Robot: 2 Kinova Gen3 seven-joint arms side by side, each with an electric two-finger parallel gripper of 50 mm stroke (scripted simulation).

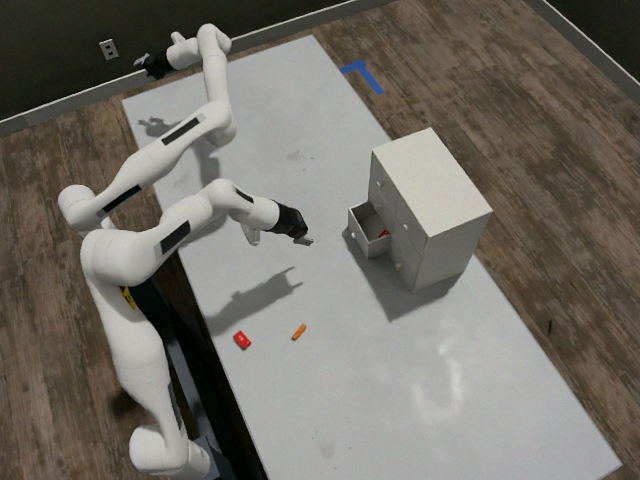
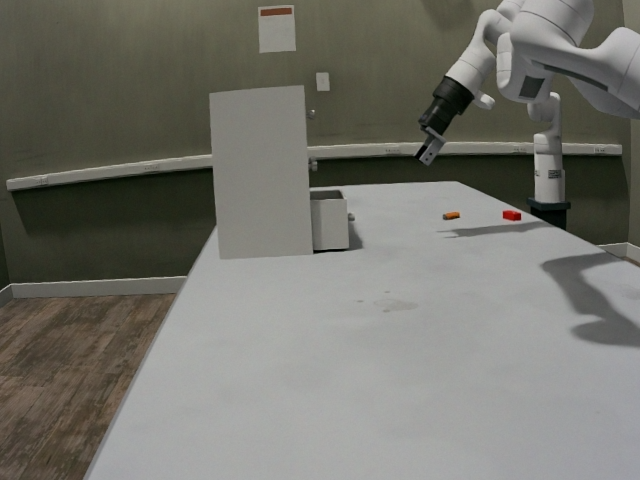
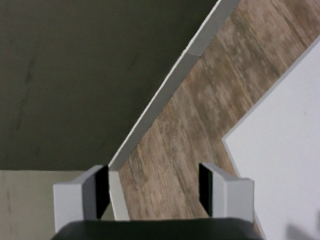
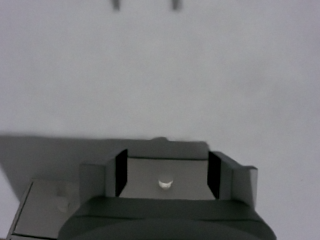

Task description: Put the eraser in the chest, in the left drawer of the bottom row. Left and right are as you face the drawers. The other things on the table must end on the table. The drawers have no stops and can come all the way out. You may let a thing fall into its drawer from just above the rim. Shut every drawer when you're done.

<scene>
The pictures show: the left gripper, the right gripper and a white chest.
The right gripper shows as well in image 1 and in image 4.
</scene>
